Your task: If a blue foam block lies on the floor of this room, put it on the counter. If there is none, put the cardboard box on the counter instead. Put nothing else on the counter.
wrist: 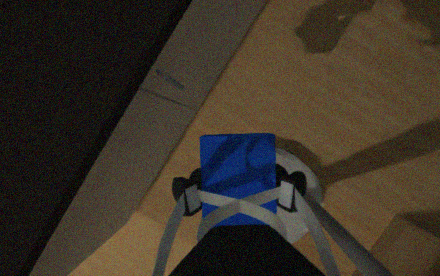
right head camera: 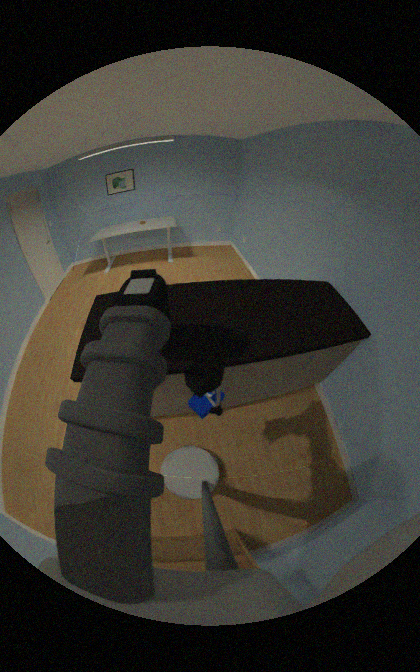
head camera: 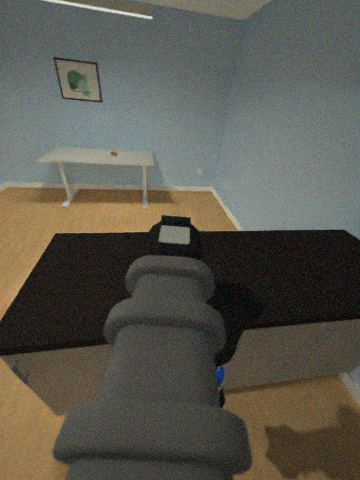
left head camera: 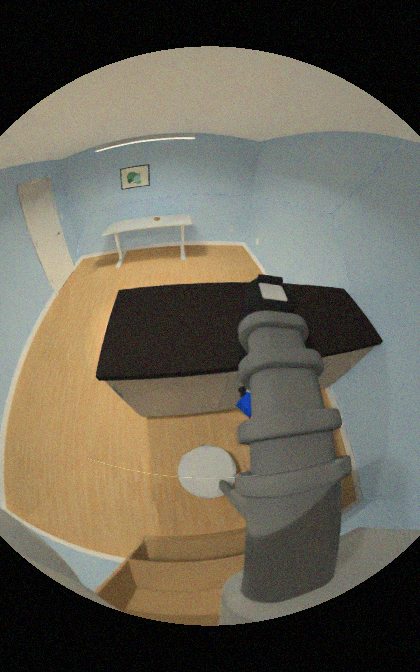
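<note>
The blue foam block (head camera: 220,376) (left head camera: 244,404) (right head camera: 199,404) (wrist: 239,160) is held upright between the two fingertips of my gripper (right head camera: 207,403) (wrist: 238,181), which is shut on it. The gripper points down and hangs above the floor, off the near long side of the counter (head camera: 85,285) (left head camera: 175,330) (right head camera: 280,310) (wrist: 60,90). The counter has a black top and grey-brown sides. The arm hides most of the block in the head camera and left head camera views. I cannot make out the cardboard box.
A white table (head camera: 75,156) (left head camera: 130,226) (right head camera: 117,230) with a small brown thing (head camera: 114,153) (left head camera: 157,218) (right head camera: 143,222) stands at the far wall. My round white base (left head camera: 206,471) (right head camera: 187,470) is near the counter. A brown open shelf unit (left head camera: 190,575) is behind it. A wall runs along the right.
</note>
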